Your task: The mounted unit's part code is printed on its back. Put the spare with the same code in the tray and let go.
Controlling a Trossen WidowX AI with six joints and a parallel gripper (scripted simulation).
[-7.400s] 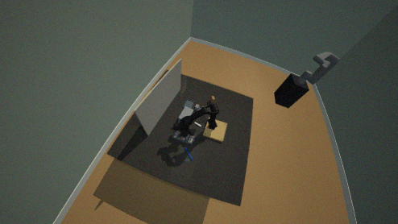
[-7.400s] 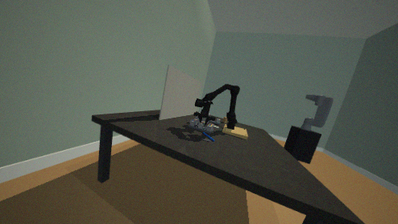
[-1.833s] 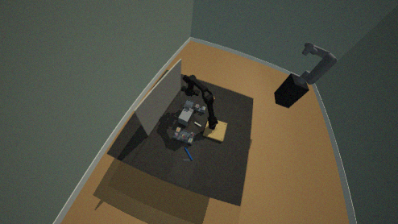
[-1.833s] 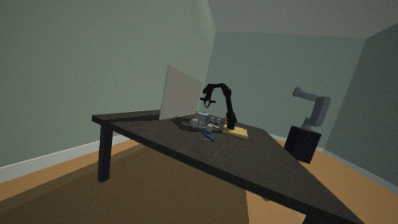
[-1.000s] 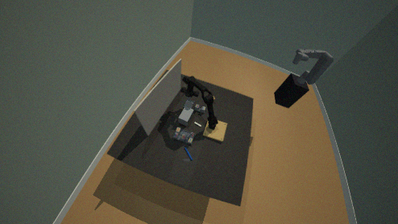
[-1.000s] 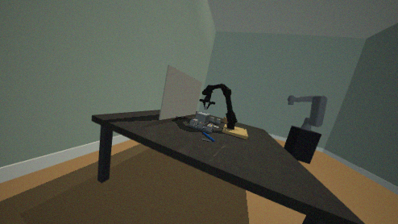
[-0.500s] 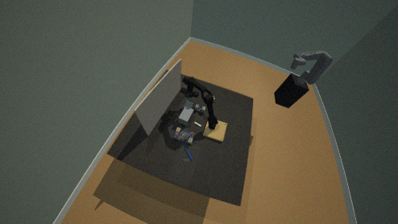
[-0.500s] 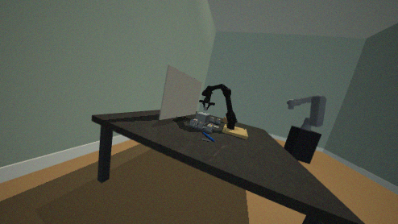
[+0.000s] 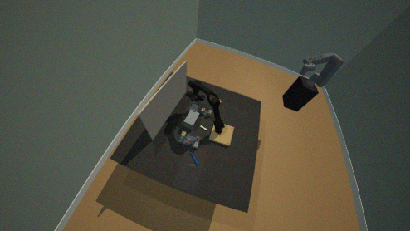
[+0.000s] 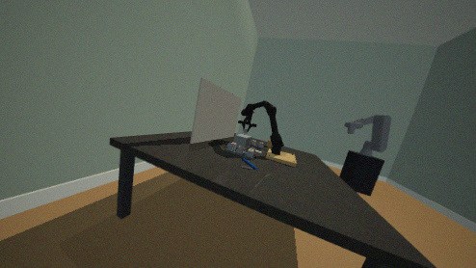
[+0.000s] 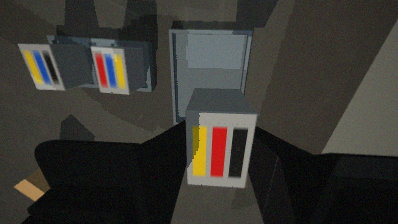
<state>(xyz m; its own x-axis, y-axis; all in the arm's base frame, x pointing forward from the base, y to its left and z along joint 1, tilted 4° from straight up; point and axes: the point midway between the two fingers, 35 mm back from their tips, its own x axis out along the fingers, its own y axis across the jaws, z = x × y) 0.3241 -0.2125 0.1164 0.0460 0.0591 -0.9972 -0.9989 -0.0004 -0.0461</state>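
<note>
My gripper tip is 1 cm past the grey tray, 1 cm to the right of it and 11 cm above it. Round my gripper tip: tall grey panel 21 cm ahead, 17 cm to the left, 11 cm above; then mounted unit 4 cm behind, 20 cm to the left, 6 cm below.
</note>
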